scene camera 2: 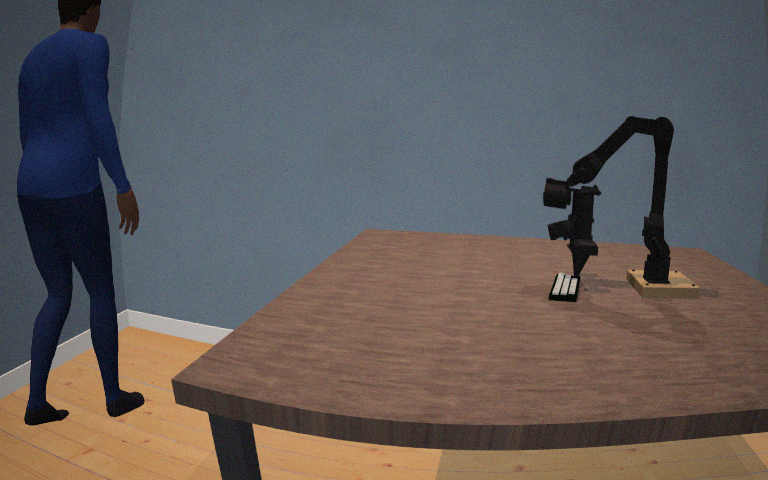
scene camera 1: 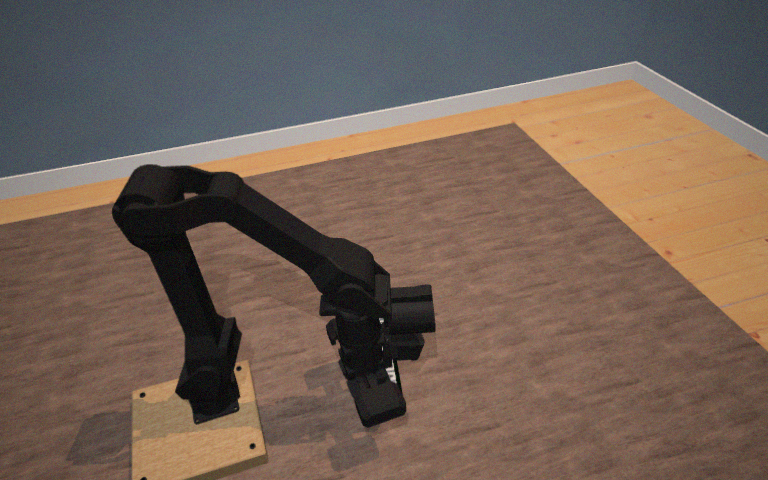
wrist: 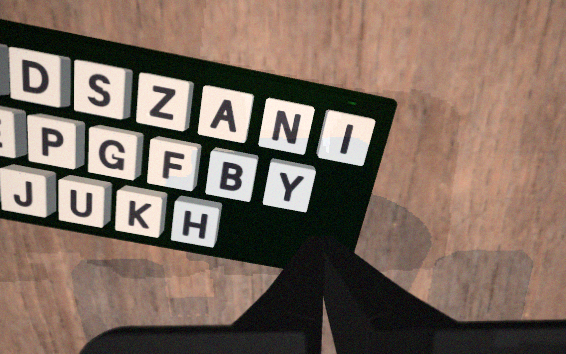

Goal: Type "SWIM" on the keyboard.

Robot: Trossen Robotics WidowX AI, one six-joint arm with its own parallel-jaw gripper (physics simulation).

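Places are measured from the arm's base along level axes (x ahead, y left, z up), in metres.
Pixels of known places: gripper, fingertip midpoint: point(scene camera 2: 576, 276) point(wrist: 319, 248); arm's base at its link origin: point(scene camera 2: 656, 280) point(scene camera 1: 214, 400).
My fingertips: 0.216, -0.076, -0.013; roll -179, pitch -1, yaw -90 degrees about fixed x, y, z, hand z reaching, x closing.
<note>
Ahead of a thing's pixels: the offset from my fingertips to its top centre, as dx, dy, dz. Level surfaces: height alone.
A dark green keyboard point(scene camera 2: 550, 297) point(wrist: 340, 200) with white letter keys lies on the table, tilted in the wrist view. The S key @[+0.056, +0.065, +0.004] point(wrist: 102, 90) is in the top row at the left, and the I key @[+0.039, -0.008, +0.004] point(wrist: 346, 138) is at the right end of that row. The W and M keys do not show in the wrist view. My gripper point(scene camera 2: 576, 275) point(wrist: 319, 248) is shut and empty, pointing down. In the wrist view its tips overlap the bare lower right corner of the keyboard, to the right of the H key @[+0.012, +0.042, +0.004] point(wrist: 196, 222). The gap in height is hard to tell.
The arm's wooden base board point(scene camera 1: 198, 452) point(scene camera 2: 671, 292) stands on the brown table @[dz -0.012] point(scene camera 1: 538, 283) point(scene camera 2: 396, 339). In scene camera 2 a person in blue point(scene camera 2: 65, 113) stands on the floor beyond the table's left side. The arm hides most of the keyboard in scene camera 1.
</note>
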